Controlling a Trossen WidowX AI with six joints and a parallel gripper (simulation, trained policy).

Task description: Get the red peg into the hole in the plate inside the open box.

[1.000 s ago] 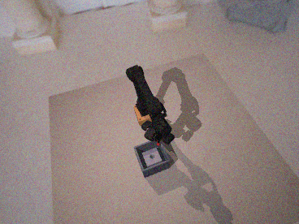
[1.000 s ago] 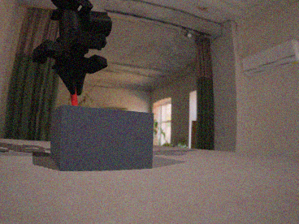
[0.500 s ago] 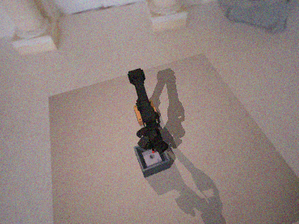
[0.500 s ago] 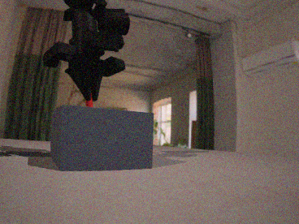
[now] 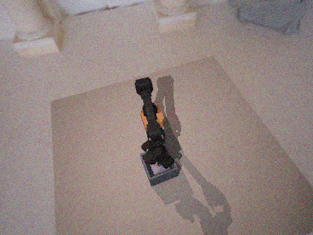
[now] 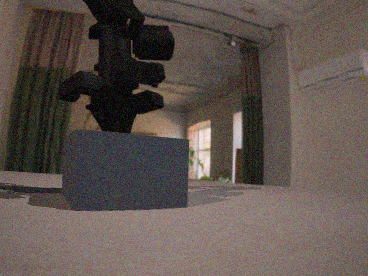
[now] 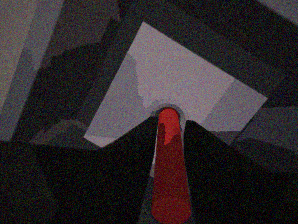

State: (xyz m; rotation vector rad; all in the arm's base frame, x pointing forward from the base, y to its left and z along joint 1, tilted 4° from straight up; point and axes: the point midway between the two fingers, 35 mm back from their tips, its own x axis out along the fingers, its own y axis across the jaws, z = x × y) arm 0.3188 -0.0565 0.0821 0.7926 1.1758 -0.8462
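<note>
Right now my gripper tip is 1 cm to the right of the red peg. Round my gripper tip: grey box (1 cm to the left, 6 cm below).
</note>
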